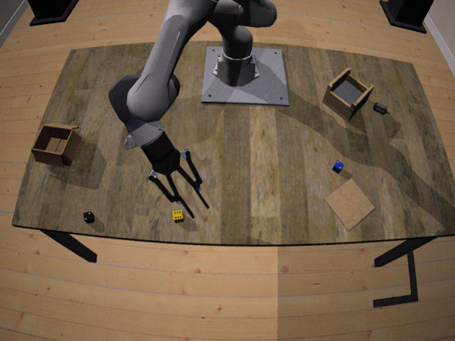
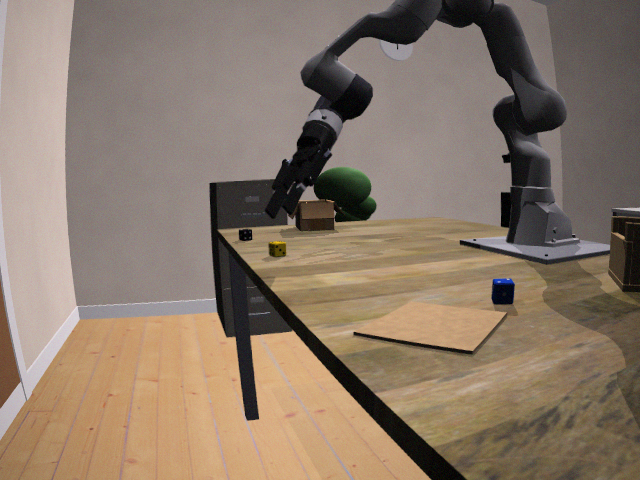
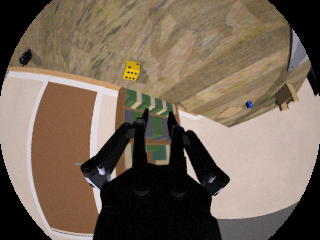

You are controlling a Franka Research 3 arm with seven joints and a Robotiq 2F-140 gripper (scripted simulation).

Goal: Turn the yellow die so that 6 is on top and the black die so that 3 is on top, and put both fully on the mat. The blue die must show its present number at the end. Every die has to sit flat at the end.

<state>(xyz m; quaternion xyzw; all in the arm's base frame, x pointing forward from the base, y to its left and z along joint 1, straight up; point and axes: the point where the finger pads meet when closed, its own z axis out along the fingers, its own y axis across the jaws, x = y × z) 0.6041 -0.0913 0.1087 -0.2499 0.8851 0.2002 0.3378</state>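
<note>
Now: the yellow die 10 mm ahead of my hand, 60 mm to the right of it and 110 mm below it. The rest, counted from my hand: tan mat (70 mm behind, 510 mm to the left, 120 mm below); then blue die (200 mm behind, 470 mm to the left, 110 mm below); then black die (50 mm ahead, 360 mm to the right, 110 mm below).
</note>
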